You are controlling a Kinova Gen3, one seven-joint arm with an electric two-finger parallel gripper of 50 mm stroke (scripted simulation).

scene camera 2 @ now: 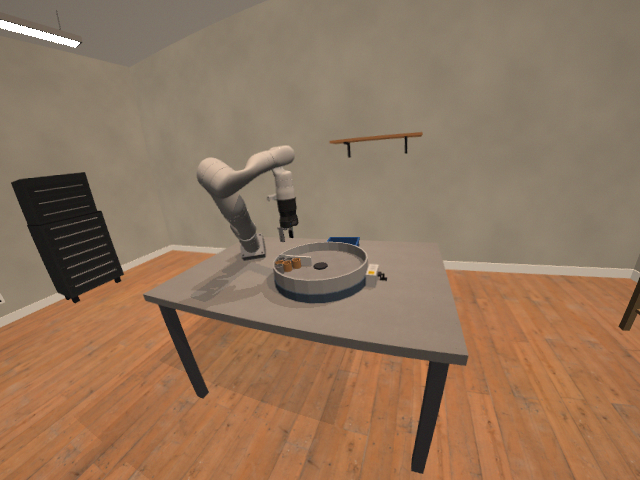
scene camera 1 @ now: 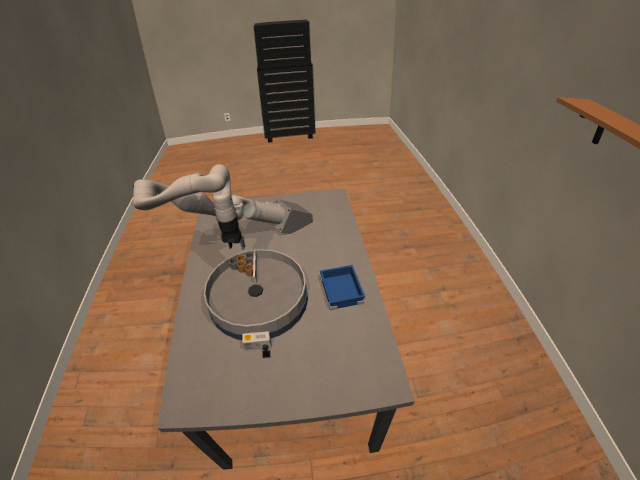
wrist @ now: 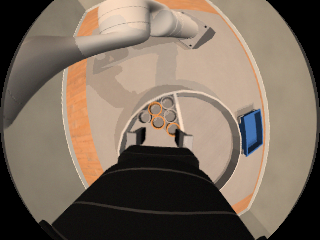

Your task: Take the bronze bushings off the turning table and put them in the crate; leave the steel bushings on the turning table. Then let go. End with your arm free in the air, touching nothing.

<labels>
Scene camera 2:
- round turning table: 326,264
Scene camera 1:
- blue crate: 342,282
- round turning table: 231,297
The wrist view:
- my gripper: 160,134
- blue crate: 254,129
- round turning table: 212,143
</labels>
